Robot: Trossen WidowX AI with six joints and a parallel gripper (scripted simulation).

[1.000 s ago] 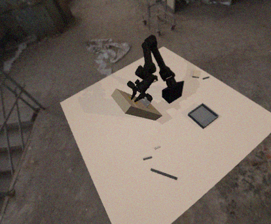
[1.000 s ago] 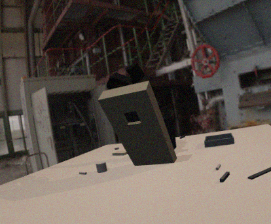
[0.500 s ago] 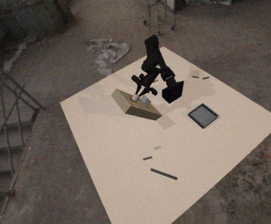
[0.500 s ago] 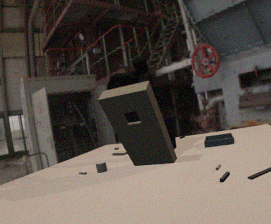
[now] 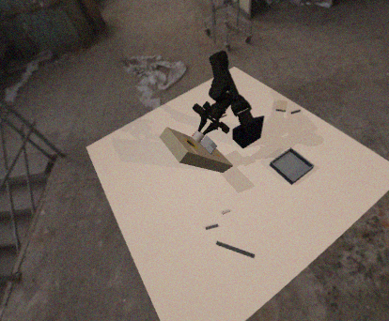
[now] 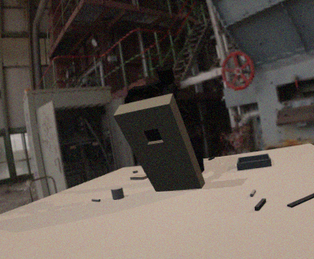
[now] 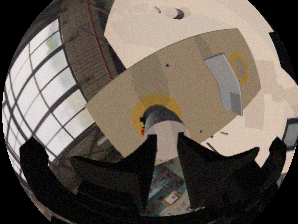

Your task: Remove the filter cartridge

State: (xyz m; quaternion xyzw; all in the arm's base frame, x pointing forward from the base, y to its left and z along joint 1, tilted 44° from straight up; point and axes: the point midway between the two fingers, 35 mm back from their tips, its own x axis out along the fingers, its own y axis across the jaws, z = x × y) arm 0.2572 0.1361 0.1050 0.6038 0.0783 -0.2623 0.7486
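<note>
Right now the filter cartridge is 10 mm ahead of my gripper tip and 10 mm below it. Also, from my gripper tip: dark tray 370 mm behind, 250 mm to the left, 270 mm below; then tan service panel 20 mm ahead, 110 mm below.
</note>
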